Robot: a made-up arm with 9 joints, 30 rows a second.
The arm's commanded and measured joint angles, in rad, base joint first. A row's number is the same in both.
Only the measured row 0 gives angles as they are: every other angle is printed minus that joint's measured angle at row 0.
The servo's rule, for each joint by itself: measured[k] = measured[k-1] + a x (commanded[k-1-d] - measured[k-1]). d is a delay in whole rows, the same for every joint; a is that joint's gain. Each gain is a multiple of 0.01, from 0.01 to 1. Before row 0 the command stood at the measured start. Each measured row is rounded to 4 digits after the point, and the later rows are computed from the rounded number. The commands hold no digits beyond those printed.
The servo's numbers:
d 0
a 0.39 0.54 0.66 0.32 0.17 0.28 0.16 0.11 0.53
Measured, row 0:
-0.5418, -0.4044, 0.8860, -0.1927, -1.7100, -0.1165, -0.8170, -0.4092, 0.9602
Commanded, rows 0 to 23:
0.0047, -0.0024, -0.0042, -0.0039, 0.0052, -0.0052, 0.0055, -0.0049, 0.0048
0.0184, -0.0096, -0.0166, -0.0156, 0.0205, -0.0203, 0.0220, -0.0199, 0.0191
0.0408, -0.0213, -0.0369, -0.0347, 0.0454, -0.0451, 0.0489, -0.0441, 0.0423
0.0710, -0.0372, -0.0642, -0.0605, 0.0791, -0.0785, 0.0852, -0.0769, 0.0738
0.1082, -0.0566, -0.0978, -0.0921, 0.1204, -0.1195, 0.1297, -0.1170, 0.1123
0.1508, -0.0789, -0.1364, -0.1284, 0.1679, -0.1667, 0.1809, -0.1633, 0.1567
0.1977, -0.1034, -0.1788, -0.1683, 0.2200, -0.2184, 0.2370, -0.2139, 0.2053
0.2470, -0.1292, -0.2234, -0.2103, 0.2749, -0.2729, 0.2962, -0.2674, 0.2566
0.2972, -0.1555, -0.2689, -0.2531, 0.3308, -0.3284, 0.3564, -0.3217, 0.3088
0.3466, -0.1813, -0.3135, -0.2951, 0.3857, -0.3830, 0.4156, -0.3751, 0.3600
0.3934, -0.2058, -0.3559, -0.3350, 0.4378, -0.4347, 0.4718, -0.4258, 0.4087
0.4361, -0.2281, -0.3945, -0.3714, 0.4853, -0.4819, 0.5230, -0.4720, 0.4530
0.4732, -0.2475, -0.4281, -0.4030, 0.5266, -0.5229, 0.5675, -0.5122, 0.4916
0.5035, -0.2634, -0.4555, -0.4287, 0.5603, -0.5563, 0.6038, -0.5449, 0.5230
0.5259, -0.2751, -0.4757, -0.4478, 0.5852, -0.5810, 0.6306, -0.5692, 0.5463
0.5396, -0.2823, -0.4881, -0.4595, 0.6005, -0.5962, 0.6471, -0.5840, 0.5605
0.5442, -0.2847, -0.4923, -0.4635, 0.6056, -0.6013, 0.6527, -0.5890, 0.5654
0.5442, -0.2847, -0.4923, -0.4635, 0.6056, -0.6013, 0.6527, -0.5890, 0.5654
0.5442, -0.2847, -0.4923, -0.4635, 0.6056, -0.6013, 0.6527, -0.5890, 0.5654
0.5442, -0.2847, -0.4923, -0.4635, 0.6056, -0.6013, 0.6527, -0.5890, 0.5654
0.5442, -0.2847, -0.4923, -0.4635, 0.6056, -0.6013, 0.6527, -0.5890, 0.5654
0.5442, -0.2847, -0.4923, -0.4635, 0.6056, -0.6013, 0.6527, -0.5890, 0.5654
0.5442, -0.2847, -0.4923, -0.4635, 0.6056, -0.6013, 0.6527, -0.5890, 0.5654
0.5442, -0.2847, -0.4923, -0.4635, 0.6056, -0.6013, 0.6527, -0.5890, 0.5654
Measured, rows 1 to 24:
0.0018, -0.0013, -0.0028, -0.0012, 0.0009, -0.0015, 0.0009, -0.0005, 0.0025
0.0083, -0.0058, -0.0119, -0.0058, 0.0042, -0.0068, 0.0043, -0.0026, 0.0113
0.0210, -0.0142, -0.0284, -0.0150, 0.0112, -0.0175, 0.0114, -0.0072, 0.0277
0.0405, -0.0266, -0.0520, -0.0296, 0.0227, -0.0346, 0.0232, -0.0149, 0.0521
0.0669, -0.0428, -0.0822, -0.0496, 0.0393, -0.0584, 0.0402, -0.0261, 0.0840
0.0996, -0.0623, -0.1180, -0.0748, 0.0612, -0.0887, 0.0627, -0.0412, 0.1225
0.1379, -0.0845, -0.1581, -0.1047, 0.0882, -0.1250, 0.0906, -0.0602, 0.1664
0.1804, -0.1086, -0.2012, -0.1385, 0.1199, -0.1664, 0.1235, -0.0830, 0.2142
0.2260, -0.1339, -0.2459, -0.1752, 0.1558, -0.2118, 0.1608, -0.1093, 0.2643
0.2730, -0.1595, -0.2905, -0.2136, 0.1949, -0.2597, 0.2016, -0.1385, 0.3150
0.3200, -0.1845, -0.3337, -0.2524, 0.2362, -0.3087, 0.2448, -0.1701, 0.3647
0.3653, -0.2080, -0.3738, -0.2905, 0.2785, -0.3572, 0.2893, -0.2033, 0.4115
0.4074, -0.2293, -0.4096, -0.3265, 0.3207, -0.4036, 0.3338, -0.2373, 0.4540
0.4449, -0.2477, -0.4399, -0.3592, 0.3614, -0.4464, 0.3770, -0.2711, 0.4906
0.4765, -0.2625, -0.4635, -0.3876, 0.3994, -0.4841, 0.4176, -0.3039, 0.5201
0.5011, -0.2732, -0.4797, -0.4106, 0.4336, -0.5155, 0.4543, -0.3347, 0.5415
0.5179, -0.2794, -0.4880, -0.4275, 0.4628, -0.5395, 0.4860, -0.3627, 0.5542
0.5282, -0.2823, -0.4908, -0.4390, 0.4871, -0.5568, 0.5127, -0.3876, 0.5601
0.5344, -0.2836, -0.4918, -0.4468, 0.5072, -0.5693, 0.5351, -0.4098, 0.5629
0.5382, -0.2842, -0.4921, -0.4521, 0.5239, -0.5783, 0.5539, -0.4295, 0.5642
0.5405, -0.2845, -0.4922, -0.4557, 0.5378, -0.5847, 0.5697, -0.4470, 0.5648
0.5419, -0.2846, -0.4923, -0.4582, 0.5493, -0.5893, 0.5830, -0.4626, 0.5651
0.5428, -0.2847, -0.4923, -0.4599, 0.5589, -0.5927, 0.5942, -0.4765, 0.5653
0.5433, -0.2847, -0.4923, -0.4611, 0.5668, -0.5951, 0.6036, -0.4889, 0.5654

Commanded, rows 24 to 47:
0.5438, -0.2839, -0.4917, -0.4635, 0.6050, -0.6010, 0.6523, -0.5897, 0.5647
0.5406, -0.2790, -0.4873, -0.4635, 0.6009, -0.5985, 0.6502, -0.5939, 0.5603
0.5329, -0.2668, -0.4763, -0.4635, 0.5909, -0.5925, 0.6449, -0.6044, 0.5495
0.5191, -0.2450, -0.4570, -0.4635, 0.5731, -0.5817, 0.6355, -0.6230, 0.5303
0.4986, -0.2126, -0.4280, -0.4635, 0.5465, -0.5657, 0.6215, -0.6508, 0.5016
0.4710, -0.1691, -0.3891, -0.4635, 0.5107, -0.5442, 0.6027, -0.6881, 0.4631
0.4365, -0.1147, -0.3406, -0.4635, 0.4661, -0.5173, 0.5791, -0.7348, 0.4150
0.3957, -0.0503, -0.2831, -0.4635, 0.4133, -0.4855, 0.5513, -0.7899, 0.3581
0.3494, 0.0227, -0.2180, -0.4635, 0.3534, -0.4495, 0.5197, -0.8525, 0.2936
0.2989, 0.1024, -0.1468, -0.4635, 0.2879, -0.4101, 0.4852, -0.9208, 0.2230
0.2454, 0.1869, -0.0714, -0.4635, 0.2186, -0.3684, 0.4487, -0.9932, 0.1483
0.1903, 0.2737, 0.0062, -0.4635, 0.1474, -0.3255, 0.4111, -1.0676, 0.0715
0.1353, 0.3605, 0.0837, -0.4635, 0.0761, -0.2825, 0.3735, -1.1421, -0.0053
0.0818, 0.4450, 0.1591, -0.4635, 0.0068, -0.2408, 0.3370, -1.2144, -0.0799
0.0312, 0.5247, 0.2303, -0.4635, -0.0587, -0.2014, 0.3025, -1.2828, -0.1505
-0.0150, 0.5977, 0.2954, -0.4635, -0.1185, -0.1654, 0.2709, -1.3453, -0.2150
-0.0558, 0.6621, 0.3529, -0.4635, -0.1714, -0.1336, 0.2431, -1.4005, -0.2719
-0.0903, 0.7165, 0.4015, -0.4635, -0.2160, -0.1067, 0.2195, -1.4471, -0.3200
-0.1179, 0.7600, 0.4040, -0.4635, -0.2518, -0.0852, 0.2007, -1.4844, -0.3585
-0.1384, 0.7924, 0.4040, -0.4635, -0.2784, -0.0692, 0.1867, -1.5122, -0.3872
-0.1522, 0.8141, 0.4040, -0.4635, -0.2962, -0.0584, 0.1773, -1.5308, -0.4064
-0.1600, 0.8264, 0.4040, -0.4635, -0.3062, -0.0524, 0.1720, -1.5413, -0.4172
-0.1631, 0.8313, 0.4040, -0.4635, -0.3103, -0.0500, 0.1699, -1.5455, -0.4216
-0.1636, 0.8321, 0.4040, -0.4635, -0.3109, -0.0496, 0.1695, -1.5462, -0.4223
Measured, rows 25 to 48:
0.5435, -0.2843, -0.4919, -0.4619, 0.5733, -0.5968, 0.6114, -0.5000, 0.5650
0.5424, -0.2814, -0.4889, -0.4624, 0.5780, -0.5973, 0.6176, -0.5103, 0.5625
0.5387, -0.2735, -0.4806, -0.4628, 0.5802, -0.5960, 0.6220, -0.5207, 0.5556
0.5311, -0.2581, -0.4650, -0.4630, 0.5790, -0.5920, 0.6242, -0.5320, 0.5422
0.5184, -0.2335, -0.4406, -0.4632, 0.5735, -0.5846, 0.6238, -0.5451, 0.5207
0.4999, -0.1987, -0.4066, -0.4633, 0.5628, -0.5733, 0.6204, -0.5608, 0.4902
0.4752, -0.1533, -0.3630, -0.4634, 0.5464, -0.5576, 0.6138, -0.5799, 0.4503
0.4442, -0.0977, -0.3103, -0.4634, 0.5238, -0.5374, 0.6038, -0.6030, 0.4014
0.4072, -0.0327, -0.2494, -0.4634, 0.4948, -0.5128, 0.5903, -0.6304, 0.3443
0.3650, 0.0403, -0.1817, -0.4634, 0.4596, -0.4840, 0.5735, -0.6623, 0.2800
0.3184, 0.1195, -0.1089, -0.4634, 0.4186, -0.4516, 0.5535, -0.6987, 0.2102
0.2684, 0.2028, -0.0329, -0.4634, 0.3725, -0.4163, 0.5307, -0.7393, 0.1367
0.2165, 0.2880, 0.0441, -0.4634, 0.3221, -0.3788, 0.5055, -0.7836, 0.0614
0.1640, 0.3728, 0.1200, -0.4634, 0.2685, -0.3402, 0.4785, -0.8310, -0.0135
0.1122, 0.4548, 0.1928, -0.4634, 0.2129, -0.3013, 0.4503, -0.8807, -0.0861
0.0626, 0.5320, 0.2605, -0.4634, 0.1566, -0.2632, 0.4216, -0.9318, -0.1544
0.0164, 0.6023, 0.3215, -0.4634, 0.1008, -0.2269, 0.3930, -0.9834, -0.2167
-0.0252, 0.6640, 0.3743, -0.4634, 0.0469, -0.1932, 0.3652, -1.0344, -0.2714
-0.0614, 0.7158, 0.3939, -0.4634, -0.0039, -0.1630, 0.3389, -1.0839, -0.3176
-0.0914, 0.7572, 0.4006, -0.4634, -0.0506, -0.1367, 0.3145, -1.1310, -0.3545
-0.1151, 0.7879, 0.4028, -0.4634, -0.0924, -0.1148, 0.2925, -1.1750, -0.3820
-0.1326, 0.8087, 0.4036, -0.4634, -0.1287, -0.0973, 0.2732, -1.2153, -0.4007
-0.1445, 0.8209, 0.4039, -0.4634, -0.1596, -0.0841, 0.2567, -1.2516, -0.4118
-0.1519, 0.8269, 0.4040, -0.4634, -0.1853, -0.0744, 0.2427, -1.2840, -0.4174

